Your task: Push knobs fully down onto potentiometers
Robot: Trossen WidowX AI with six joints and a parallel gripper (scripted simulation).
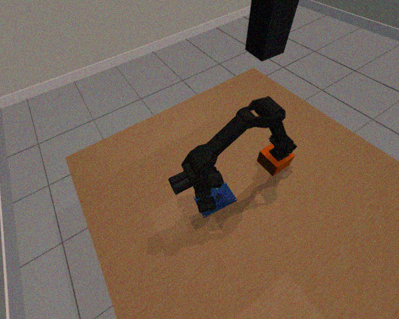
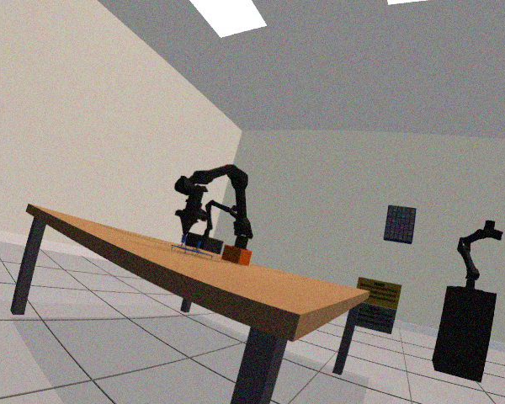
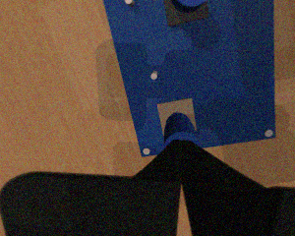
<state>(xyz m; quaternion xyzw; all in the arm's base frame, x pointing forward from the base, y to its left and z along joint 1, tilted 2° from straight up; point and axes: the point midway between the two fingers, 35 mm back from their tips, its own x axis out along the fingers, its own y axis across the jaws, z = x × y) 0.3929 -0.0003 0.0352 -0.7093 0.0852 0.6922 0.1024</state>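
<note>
My gripper tip is now 1 cm above the blue knob.
</note>
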